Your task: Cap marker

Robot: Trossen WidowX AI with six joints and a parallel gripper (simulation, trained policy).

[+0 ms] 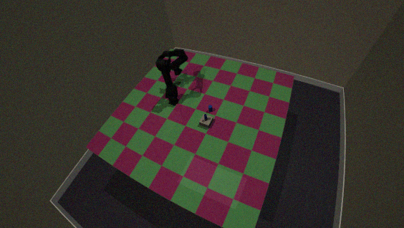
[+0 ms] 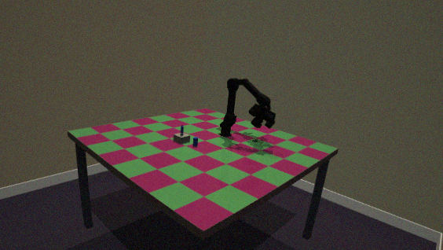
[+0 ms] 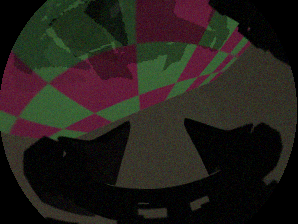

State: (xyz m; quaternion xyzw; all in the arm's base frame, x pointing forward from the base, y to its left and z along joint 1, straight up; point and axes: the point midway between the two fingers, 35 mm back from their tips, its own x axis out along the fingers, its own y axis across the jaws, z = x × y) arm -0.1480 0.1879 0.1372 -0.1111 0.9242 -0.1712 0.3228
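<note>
Right now my gripper tip is 49 cm short of the blue cap, 15 cm to the left of it and 9 cm above it. Also, from my gripper tip: tan holder block 50 cm ahead, 26 cm to the right, 10 cm below.
</note>
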